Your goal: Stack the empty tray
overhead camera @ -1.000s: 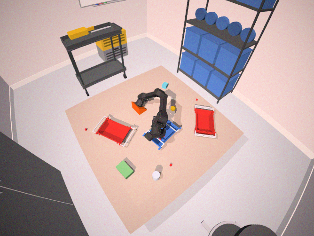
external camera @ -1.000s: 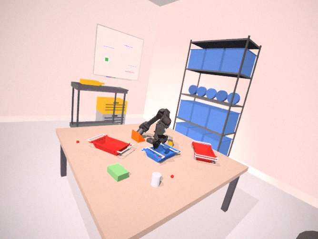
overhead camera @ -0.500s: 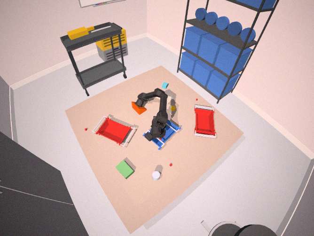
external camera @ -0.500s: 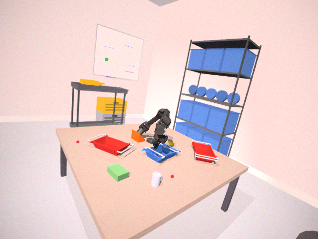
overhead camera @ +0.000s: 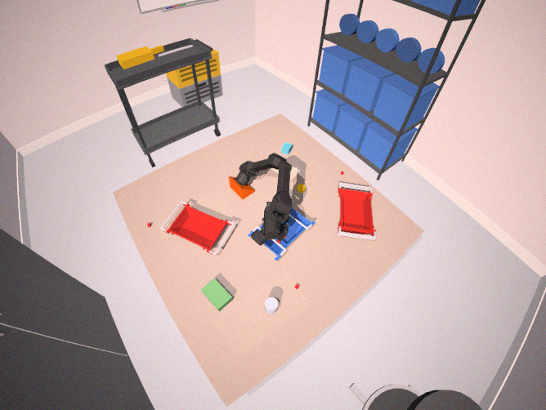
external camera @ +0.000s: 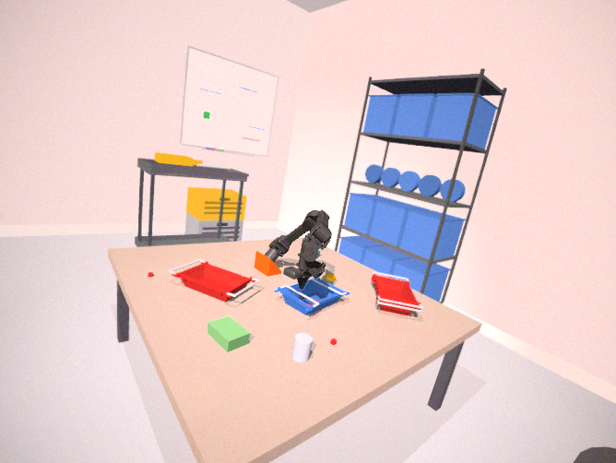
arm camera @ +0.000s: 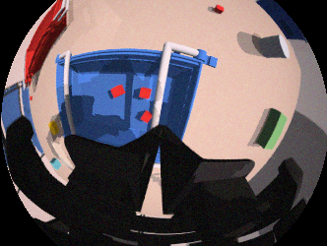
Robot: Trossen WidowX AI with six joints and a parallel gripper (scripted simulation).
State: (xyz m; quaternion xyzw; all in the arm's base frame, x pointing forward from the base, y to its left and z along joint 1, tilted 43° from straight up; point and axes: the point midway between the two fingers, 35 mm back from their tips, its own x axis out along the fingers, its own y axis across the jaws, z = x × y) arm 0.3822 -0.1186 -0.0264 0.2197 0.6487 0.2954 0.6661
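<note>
Right now the red tray is 280 mm behind my gripper tip, 230 mm to the right of it and 40 mm below it. The rest, counted from my gripper tip: cream pad 330 mm behind, 400 mm to the left, 90 mm below; then yellow puck 160 mm behind, 370 mm to the left, 80 mm below; then green block 50 mm ahead, 350 mm to the right, 70 mm below.
</note>
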